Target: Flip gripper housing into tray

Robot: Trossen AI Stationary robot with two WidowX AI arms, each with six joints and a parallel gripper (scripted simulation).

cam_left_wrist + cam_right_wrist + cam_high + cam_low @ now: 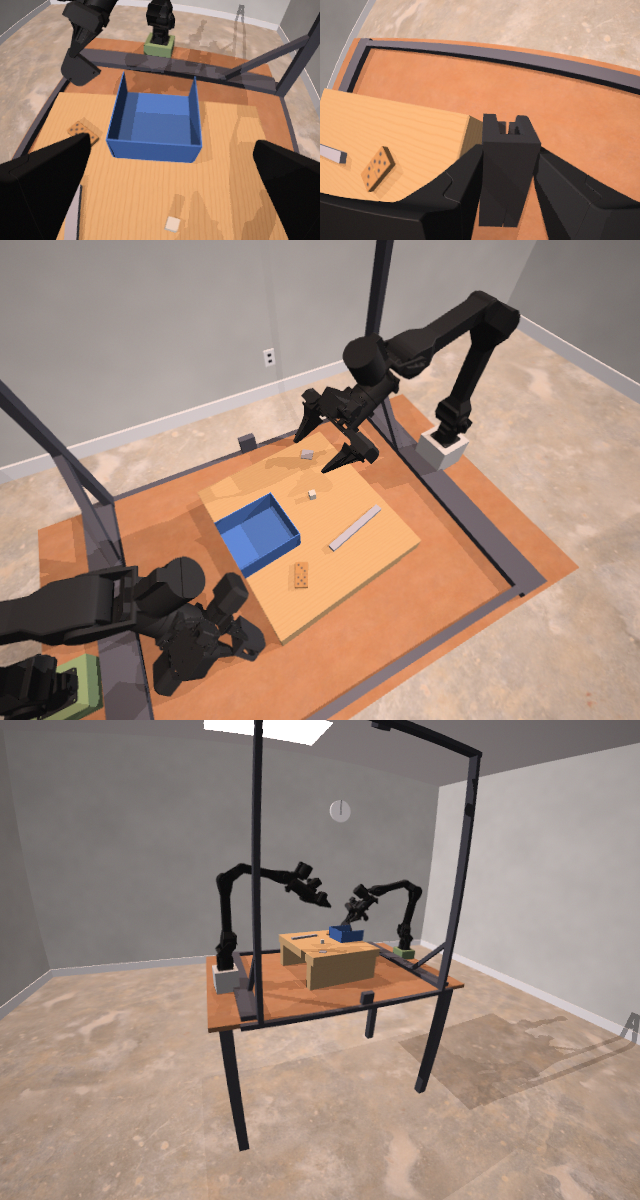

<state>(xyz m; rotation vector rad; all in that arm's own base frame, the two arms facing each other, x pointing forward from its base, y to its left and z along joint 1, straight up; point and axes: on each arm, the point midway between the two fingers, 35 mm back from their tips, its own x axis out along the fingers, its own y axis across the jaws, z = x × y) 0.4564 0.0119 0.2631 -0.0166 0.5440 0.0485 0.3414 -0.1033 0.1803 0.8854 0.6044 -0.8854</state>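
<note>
Right now my right hand is 30 mm to the right of the gripper housing and 50 mm above it. Round my right hand: wooden platform (150 mm behind, 260 mm to the left, 130 mm below); blue tray (150 mm behind, 170 mm to the left, 60 mm below); grey bar (60 mm behind, 330 mm to the left, 70 mm below).
</note>
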